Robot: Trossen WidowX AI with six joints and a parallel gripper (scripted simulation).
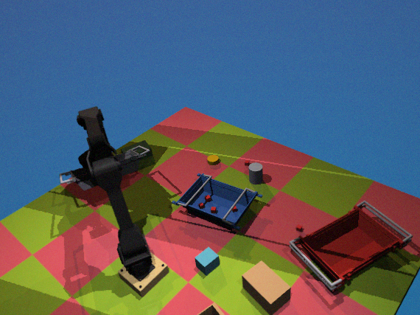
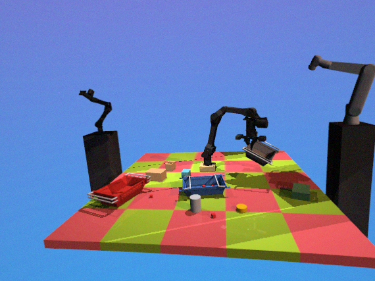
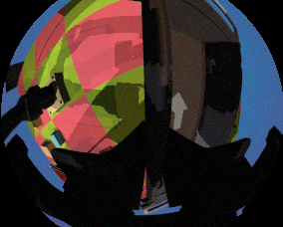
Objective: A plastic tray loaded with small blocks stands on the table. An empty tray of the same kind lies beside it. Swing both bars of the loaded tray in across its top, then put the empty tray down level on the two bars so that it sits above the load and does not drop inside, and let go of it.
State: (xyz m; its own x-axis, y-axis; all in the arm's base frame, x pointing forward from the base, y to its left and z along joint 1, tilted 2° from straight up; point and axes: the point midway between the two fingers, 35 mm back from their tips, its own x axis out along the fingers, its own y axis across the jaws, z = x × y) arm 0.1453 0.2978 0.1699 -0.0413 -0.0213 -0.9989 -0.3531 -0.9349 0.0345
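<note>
The grey tray is 7 cm to the left of my gripper tip and 3 cm ahead of it. Round my gripper tip: yellow disc 44 cm ahead, 17 cm below, 9 cm to the right; then teal cube 44 cm to the right, 15 cm below, 2 cm ahead; then green box 27 cm ahead, 23 cm to the left, 16 cm below.
</note>
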